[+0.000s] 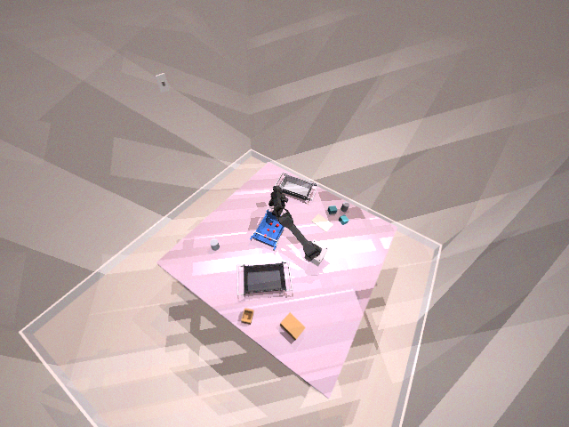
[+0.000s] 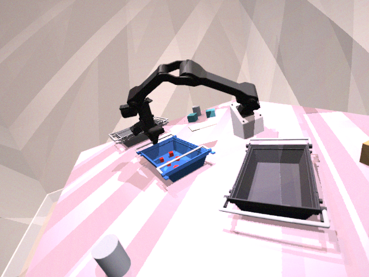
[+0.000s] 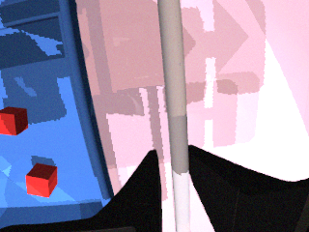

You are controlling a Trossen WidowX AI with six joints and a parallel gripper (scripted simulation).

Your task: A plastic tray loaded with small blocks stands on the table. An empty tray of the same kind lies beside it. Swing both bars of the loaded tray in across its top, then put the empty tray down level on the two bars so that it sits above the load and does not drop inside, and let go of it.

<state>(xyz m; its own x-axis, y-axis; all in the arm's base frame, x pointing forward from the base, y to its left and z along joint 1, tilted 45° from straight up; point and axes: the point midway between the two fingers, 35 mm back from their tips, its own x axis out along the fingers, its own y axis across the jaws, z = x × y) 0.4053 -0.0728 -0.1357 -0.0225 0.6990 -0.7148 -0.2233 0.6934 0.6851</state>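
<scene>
Now: gripper tip 23 cm past the black tray and 49 cm to the right of it. The rest, counted from my gripper tip: flat card: 31 cm behind, 16 cm to the right, 4 cm below.
</scene>
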